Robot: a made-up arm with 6 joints.
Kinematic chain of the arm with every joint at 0, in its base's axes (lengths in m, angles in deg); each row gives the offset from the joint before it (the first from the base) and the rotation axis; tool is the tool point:
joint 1: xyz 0 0 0.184 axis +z
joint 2: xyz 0 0 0 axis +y
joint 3: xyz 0 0 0.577 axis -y
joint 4: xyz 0 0 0 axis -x
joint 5: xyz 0.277 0 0 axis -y
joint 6: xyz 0 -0.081 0 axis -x
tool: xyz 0 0 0
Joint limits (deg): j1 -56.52..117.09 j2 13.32..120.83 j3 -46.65..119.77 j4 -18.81..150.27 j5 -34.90..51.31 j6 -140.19..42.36
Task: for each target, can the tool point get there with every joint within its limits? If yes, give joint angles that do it. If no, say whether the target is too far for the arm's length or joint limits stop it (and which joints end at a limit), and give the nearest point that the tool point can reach.
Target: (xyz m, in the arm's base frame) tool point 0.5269 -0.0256 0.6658
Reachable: yes | joints -9.14 25.08 5.33 136.15 -7.39 -59.31
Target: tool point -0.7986 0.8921 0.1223
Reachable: no: too far | nearest point -0.4523 0.7298 0.1384 | short by 0.383 m
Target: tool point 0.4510 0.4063 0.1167
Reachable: yes | joints 49.67 69.42 -6.82 -3.21 -17.50 19.86
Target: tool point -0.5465 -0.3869 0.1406
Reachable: no: joint limits stop it (at a limit: joint 1, joint 2, joint 3, joint 4) | nearest point 0.0571 -0.2253 -0.1463 | short by 0.688 m
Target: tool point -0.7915 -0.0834 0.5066
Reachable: no: joint limits stop it (at a limit: joint 1, joint 2, joint 3, joint 4) | nearest point -0.2021 0.2407 0.5258 | short by 0.673 m
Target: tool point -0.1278 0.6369 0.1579
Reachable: yes | joints 98.62 66.09 -14.01 112.44 6.76 -68.23
